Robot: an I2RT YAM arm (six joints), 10 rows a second.
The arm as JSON. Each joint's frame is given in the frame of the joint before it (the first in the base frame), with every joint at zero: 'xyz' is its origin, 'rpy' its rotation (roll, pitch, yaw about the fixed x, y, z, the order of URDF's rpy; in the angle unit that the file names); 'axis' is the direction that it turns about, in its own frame. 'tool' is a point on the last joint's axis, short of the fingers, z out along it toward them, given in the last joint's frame.
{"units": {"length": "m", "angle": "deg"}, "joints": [
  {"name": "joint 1", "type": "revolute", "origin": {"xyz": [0.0, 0.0, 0.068], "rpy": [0.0, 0.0, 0.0]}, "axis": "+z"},
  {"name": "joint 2", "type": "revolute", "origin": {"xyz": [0.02, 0.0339, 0.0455], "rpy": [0.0, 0.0, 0.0]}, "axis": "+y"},
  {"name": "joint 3", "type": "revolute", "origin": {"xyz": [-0.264, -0.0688, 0.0], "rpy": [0.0, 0.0, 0.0]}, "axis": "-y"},
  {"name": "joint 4", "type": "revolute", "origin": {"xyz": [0.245, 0.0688, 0.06], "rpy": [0.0, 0.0, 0.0]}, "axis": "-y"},
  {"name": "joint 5", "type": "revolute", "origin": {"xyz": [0.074, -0.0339, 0.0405], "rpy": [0.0, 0.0, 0.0]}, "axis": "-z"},
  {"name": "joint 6", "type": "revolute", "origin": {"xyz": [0.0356, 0.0, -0.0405], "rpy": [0.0, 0.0, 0.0]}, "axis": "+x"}
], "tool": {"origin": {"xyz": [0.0, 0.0, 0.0], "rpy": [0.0, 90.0, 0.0]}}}
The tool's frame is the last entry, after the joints.
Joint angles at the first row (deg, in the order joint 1, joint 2, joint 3, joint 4, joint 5, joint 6):
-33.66 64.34 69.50 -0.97 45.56 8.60
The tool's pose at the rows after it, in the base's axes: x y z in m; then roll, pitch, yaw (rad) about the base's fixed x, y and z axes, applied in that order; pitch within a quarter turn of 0, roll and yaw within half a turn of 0:
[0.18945 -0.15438 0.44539 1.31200 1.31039 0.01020]
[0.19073 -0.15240 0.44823 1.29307 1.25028 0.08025]
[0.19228 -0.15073 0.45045 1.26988 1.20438 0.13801]
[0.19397 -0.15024 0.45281 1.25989 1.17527 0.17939]
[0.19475 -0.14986 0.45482 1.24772 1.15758 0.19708]
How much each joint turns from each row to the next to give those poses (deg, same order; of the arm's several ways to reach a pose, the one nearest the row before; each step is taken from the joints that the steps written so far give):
0.00 -0.05 0.77 0.02 -4.26 2.52
0.00 -0.30 0.00 0.83 -4.85 2.91
0.00 -0.18 -0.05 0.90 -4.38 2.26
-0.03 0.17 0.39 0.36 -2.78 1.57
-0.03 0.10 0.30 0.32 -1.59 0.85

